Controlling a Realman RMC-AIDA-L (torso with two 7-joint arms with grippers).
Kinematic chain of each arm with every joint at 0, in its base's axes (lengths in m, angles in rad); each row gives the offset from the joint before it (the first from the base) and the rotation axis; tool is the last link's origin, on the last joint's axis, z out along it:
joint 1: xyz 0 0 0.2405 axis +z
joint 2: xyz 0 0 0 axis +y
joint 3: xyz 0 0 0.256 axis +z
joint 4: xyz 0 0 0 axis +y
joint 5: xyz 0 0 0.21 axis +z
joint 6: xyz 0 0 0 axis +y
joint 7: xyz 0 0 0.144 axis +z
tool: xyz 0 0 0
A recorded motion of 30 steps. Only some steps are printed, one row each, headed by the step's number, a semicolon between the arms.
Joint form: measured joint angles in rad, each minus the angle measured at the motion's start. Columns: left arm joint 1, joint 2, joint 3, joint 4, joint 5, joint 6, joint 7; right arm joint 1, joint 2, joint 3, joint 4, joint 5, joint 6, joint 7.
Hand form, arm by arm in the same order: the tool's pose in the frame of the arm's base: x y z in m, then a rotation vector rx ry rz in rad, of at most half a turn. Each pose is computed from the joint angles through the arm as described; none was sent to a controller.
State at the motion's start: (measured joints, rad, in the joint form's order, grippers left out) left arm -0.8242 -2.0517 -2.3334 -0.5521 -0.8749 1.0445 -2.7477; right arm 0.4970 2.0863 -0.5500 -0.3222 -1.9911 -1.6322 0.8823
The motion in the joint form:
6: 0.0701 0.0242 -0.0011 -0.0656 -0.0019 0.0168 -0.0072; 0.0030 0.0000 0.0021 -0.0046 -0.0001 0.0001 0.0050
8: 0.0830 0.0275 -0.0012 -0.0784 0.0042 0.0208 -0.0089; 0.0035 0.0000 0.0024 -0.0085 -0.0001 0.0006 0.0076
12: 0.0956 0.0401 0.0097 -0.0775 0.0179 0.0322 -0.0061; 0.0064 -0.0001 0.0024 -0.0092 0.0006 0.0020 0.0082
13: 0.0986 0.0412 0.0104 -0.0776 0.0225 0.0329 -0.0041; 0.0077 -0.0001 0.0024 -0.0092 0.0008 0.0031 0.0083
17: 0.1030 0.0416 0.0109 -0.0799 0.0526 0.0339 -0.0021; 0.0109 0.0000 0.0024 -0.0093 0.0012 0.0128 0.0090
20: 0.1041 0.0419 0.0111 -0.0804 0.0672 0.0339 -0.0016; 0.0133 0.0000 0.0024 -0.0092 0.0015 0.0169 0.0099
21: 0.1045 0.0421 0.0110 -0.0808 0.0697 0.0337 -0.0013; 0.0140 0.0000 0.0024 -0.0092 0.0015 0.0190 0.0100
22: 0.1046 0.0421 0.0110 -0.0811 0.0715 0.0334 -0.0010; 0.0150 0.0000 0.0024 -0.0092 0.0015 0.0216 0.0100
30: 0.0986 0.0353 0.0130 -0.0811 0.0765 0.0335 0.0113; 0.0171 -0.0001 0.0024 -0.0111 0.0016 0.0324 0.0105
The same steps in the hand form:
6: -0.2529 0.4251 0.0037 -1.8656 -1.9480 -0.4867; 0.2731 0.2822 -0.0417 -2.6848 0.3698 0.9468
8: -0.2576 0.4234 0.0076 -1.8555 -1.9433 -0.4803; 0.2731 0.2829 -0.0410 -2.6841 0.3688 0.9442
12: -0.2657 0.4195 0.0111 -1.8572 -1.9395 -0.4394; 0.2724 0.2840 -0.0409 -2.6841 0.3656 0.9434
13: -0.2676 0.4186 0.0114 -1.8569 -1.9375 -0.4308; 0.2722 0.2845 -0.0409 -2.6841 0.3645 0.9427
17: -0.2726 0.4162 0.0115 -1.8584 -1.9256 -0.3905; 0.2722 0.2863 -0.0413 -2.6818 0.3653 0.9330
20: -0.2747 0.4153 0.0115 -1.8591 -1.9197 -0.3713; 0.2720 0.2873 -0.0414 -2.6811 0.3653 0.9295
21: -0.2751 0.4152 0.0117 -1.8589 -1.9181 -0.3683; 0.2720 0.2877 -0.0415 -2.6807 0.3654 0.9273
22: -0.2754 0.4151 0.0118 -1.8590 -1.9166 -0.3661; 0.2720 0.2882 -0.0416 -2.6802 0.3652 0.9246
30: -0.2722 0.4154 0.0082 -1.8818 -1.9021 -0.3567; 0.2725 0.2901 -0.0416 -2.6768 0.3656 0.9114

